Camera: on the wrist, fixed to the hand. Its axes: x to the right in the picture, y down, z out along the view.
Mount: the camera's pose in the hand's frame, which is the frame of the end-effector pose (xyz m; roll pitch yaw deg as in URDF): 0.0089 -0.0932 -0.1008 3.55 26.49 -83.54
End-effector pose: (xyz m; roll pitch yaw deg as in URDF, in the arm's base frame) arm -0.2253 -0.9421 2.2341 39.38 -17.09 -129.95
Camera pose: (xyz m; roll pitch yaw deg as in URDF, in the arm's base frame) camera -0.2628 -0.9743 2.1057 45.05 57.06 -178.01
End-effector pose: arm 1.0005 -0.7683 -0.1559 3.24 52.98 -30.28
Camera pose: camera 0.8881 -0.8038 -0.2268 -55.00 22.26 -141.51
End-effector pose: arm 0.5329 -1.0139 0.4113 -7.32 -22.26 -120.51
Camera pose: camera 0.4211 -0.9963 0.3331 25.68 15.45 162.55
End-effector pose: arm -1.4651 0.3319 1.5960 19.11 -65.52 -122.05
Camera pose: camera -1.5745 0.2610 1.5520 73.48 11.75 -167.22
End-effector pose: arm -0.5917 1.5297 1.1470 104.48 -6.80 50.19
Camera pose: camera -0.6740 1.6198 1.0835 164.18 47.08 124.10
